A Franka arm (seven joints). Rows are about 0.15 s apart.
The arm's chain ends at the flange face. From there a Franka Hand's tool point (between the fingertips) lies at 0.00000 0.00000 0.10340 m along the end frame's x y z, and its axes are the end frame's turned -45 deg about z.
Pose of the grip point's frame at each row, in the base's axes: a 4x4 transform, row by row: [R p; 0 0 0 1], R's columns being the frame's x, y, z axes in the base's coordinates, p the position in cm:
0.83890 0.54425 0.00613 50.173; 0.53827 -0.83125 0.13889 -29.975; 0.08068 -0.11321 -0.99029 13.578; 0 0 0 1
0.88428 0.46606 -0.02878 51.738; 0.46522 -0.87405 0.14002 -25.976; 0.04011 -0.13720 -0.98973 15.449; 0 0 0 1
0.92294 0.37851 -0.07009 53.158; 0.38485 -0.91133 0.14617 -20.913; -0.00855 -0.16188 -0.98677 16.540; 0 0 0 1
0.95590 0.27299 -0.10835 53.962; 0.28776 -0.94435 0.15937 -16.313; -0.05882 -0.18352 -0.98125 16.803; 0 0 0 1
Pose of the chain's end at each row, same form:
0.97803 -0.20835 0.00613 50.110; -0.20717 -0.96840 0.13889 -31.411; -0.02300 -0.13710 -0.99029 23.818; 0 0 0 1
0.95483 -0.29573 -0.02878 52.036; -0.28909 -0.94701 0.14002 -27.424; -0.06865 -0.12538 -0.98973 25.683; 0 0 0 1
0.92026 -0.38497 -0.07009 53.883; -0.37228 -0.91654 0.14617 -22.424; -0.12051 -0.10842 -0.98677 26.743; 0 0 0 1
0.86896 -0.48289 -0.10835 55.082; -0.46428 -0.87123 0.15937 -17.961; -0.17136 -0.08818 -0.98125 26.949; 0 0 0 1

